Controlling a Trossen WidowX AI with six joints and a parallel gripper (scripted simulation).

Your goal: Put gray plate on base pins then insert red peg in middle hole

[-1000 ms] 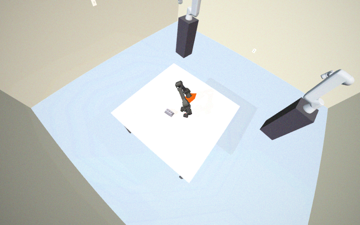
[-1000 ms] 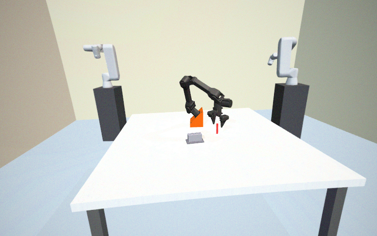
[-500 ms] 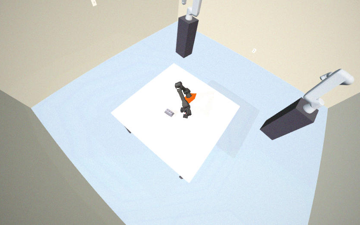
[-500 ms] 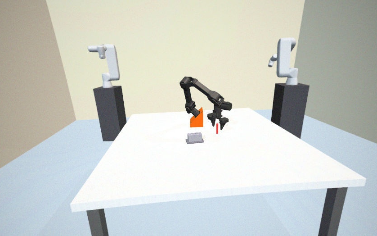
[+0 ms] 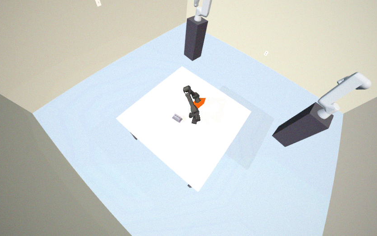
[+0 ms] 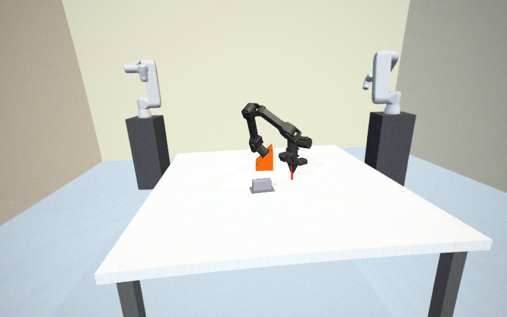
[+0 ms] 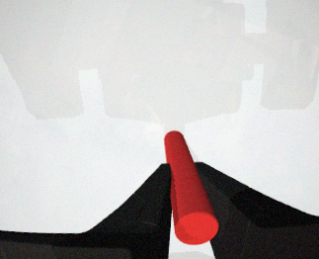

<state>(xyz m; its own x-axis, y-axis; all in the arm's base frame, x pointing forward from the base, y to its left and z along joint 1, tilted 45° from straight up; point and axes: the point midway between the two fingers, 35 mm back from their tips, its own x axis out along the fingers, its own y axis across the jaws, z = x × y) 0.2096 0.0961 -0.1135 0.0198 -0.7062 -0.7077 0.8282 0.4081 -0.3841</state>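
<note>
Right now my gripper tip is 14 cm short of the gray plate and 17 cm to the left of it. The rest, counted from my gripper tip: red peg (right at my gripper tip); then gray base (14 cm ahead, 17 cm to the right, 3 cm below).
</note>
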